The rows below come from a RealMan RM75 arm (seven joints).
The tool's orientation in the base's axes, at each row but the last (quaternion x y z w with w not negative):
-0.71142 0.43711 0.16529 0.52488
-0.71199 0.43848 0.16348 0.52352
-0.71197 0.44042 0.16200 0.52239
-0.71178 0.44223 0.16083 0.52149
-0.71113 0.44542 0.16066 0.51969
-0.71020 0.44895 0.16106 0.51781
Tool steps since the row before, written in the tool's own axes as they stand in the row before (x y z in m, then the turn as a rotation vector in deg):
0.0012 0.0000 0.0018 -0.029 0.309 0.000
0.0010 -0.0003 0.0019 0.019 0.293 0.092
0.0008 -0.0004 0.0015 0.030 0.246 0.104
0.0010 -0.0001 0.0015 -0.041 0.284 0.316
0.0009 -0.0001 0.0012 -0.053 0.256 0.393
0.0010 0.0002 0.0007 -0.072 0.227 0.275
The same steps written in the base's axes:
0.0011 0.0011 -0.0015 -0.262 -0.008 -0.166
0.0012 0.0013 -0.0013 -0.202 0.053 -0.226
0.0011 0.0010 -0.0009 -0.155 0.062 -0.210
0.0010 0.0009 -0.0012 -0.176 0.280 -0.270
0.0009 0.0006 -0.0011 -0.142 0.355 -0.276
0.0005 0.0001 -0.0011 -0.157 0.262 -0.197

